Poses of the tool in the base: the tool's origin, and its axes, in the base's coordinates. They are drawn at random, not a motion.
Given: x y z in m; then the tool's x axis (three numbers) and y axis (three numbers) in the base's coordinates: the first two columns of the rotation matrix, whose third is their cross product.
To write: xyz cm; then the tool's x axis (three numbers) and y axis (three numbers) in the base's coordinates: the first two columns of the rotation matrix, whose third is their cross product. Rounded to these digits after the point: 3 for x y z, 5 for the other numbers.
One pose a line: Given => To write
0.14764, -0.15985, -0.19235, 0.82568, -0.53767, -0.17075, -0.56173, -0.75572, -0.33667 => 14.764, -15.985, -19.235, 0.82568, -0.53767, -0.17075, -0.56173, -0.75572, -0.33667
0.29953, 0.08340, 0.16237, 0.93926, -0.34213, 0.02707, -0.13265, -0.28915, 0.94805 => 29.953, 8.340, 16.237, 0.93926, -0.34213, 0.02707, -0.13265, -0.28915, 0.94805
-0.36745, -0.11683, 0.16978, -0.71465, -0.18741, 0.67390, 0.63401, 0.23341, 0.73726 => -36.745, -11.683, 16.978, -0.71465, -0.18741, 0.67390, 0.63401, 0.23341, 0.73726
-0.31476, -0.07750, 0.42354, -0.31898, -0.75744, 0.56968, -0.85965, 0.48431, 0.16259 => -31.476, -7.750, 42.354, -0.31898, -0.75744, 0.56968, -0.85965, 0.48431, 0.16259
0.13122, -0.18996, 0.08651, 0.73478, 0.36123, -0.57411, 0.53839, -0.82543, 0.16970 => 13.122, -18.996, 8.651, 0.73478, 0.36123, -0.57411, 0.53839, -0.82543, 0.16970
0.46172, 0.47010, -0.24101, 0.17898, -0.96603, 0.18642, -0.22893, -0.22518, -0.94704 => 46.172, 47.010, -24.101, 0.17898, -0.96603, 0.18642, -0.22893, -0.22518, -0.94704
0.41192, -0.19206, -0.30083, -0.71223, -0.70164, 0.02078, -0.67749, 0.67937, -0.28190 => 41.192, -19.206, -30.083, -0.71223, -0.70164, 0.02078, -0.67749, 0.67937, -0.28190
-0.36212, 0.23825, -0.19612, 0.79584, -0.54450, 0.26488, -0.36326, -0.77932, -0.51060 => -36.212, 23.825, -19.612, 0.79584, -0.54450, 0.26488, -0.36326, -0.77932, -0.51060
